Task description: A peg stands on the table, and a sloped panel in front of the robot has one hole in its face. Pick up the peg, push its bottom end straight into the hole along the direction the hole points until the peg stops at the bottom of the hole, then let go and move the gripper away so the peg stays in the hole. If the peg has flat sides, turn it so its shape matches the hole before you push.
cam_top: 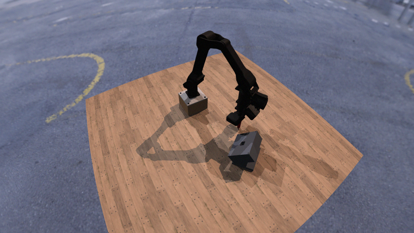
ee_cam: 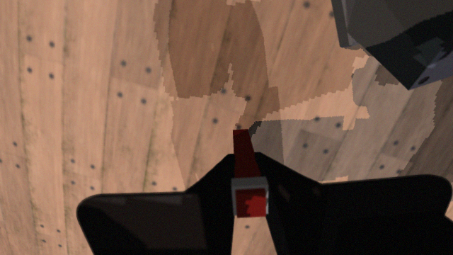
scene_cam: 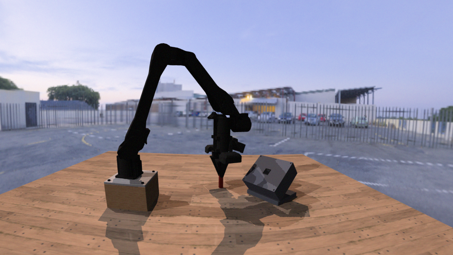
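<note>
Right now the grey sloped panel is 160 mm ahead of my gripper tip, 70 mm to the right of it and 30 mm above it. Also, from my gripper tip: red square peg (20 mm above).
</note>
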